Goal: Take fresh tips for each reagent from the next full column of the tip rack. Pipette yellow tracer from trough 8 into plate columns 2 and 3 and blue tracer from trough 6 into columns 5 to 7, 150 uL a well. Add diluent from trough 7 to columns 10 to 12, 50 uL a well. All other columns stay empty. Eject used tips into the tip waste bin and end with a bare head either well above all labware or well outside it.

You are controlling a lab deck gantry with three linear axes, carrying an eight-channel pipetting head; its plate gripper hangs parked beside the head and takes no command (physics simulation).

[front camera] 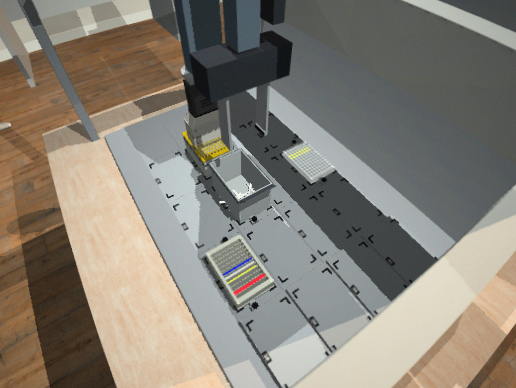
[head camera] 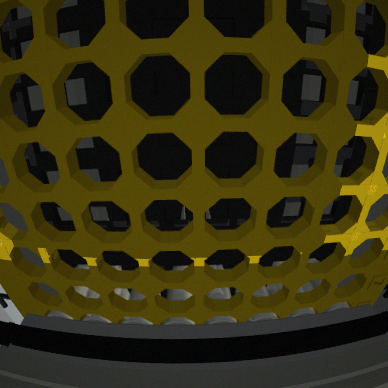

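Observation:
The pipetting head (front camera: 204, 126) (head camera: 195, 350) is low over the yellow tip rack (front camera: 216, 150) (head camera: 198, 125). In the head view several rows of holes are empty; pale tip tops (head camera: 179, 321) show along the head's edge. Whether tips sit on the head is hidden. The plate (front camera: 320, 168) has yellow in two columns near one end; no blue shows. The trough block (front camera: 240, 300) shows blue (front camera: 237, 267), pale, yellow (front camera: 242, 274) and red lines. Loose white tips (front camera: 244, 190) lie in the waste bin (front camera: 256, 204). The parked plate gripper (front camera: 246, 140) hangs open and empty beside the head.
The waste bin's high walls stand right beside the tip rack, on the trough block's side. The dark gantry crossblock (front camera: 235, 67) is above the rack and bin. A grey upright post (front camera: 65, 75) stands at the left edge of the deck.

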